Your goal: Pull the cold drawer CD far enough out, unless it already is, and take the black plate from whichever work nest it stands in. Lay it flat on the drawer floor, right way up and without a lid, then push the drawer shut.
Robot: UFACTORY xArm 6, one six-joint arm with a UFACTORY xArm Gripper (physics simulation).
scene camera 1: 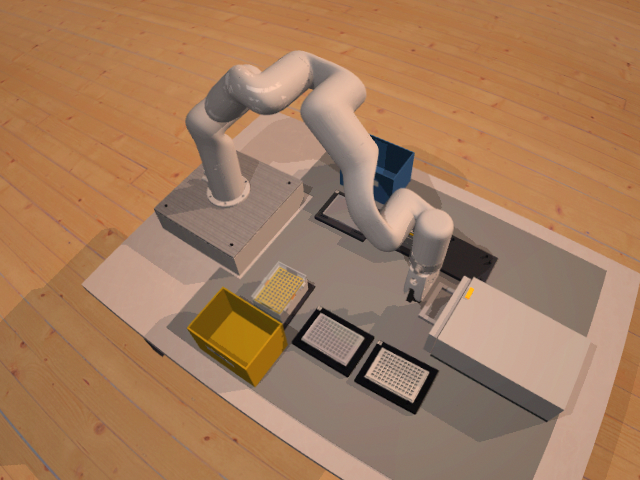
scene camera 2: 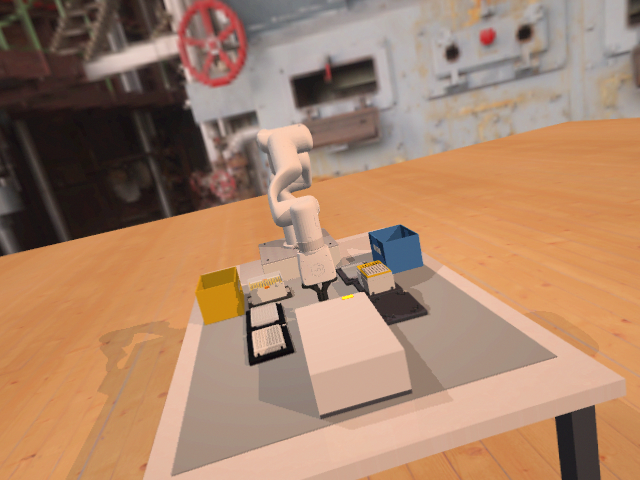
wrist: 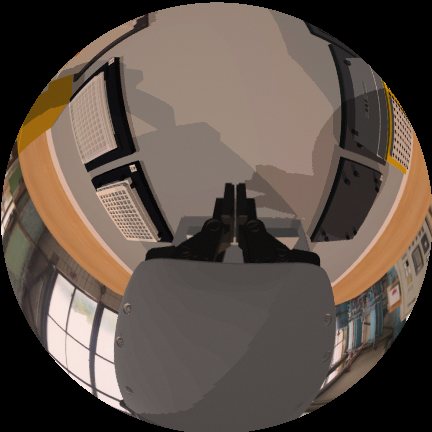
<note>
I see my gripper point(wrist: 235, 196), a yellow-and-white tip rack point(scene camera 2: 375, 277) and a white many-welled plate point(scene camera 1: 395, 374).
The white many-welled plate shows as well in scene camera 2 point(scene camera 2: 269, 339) and in the wrist view point(wrist: 122, 203).
</note>
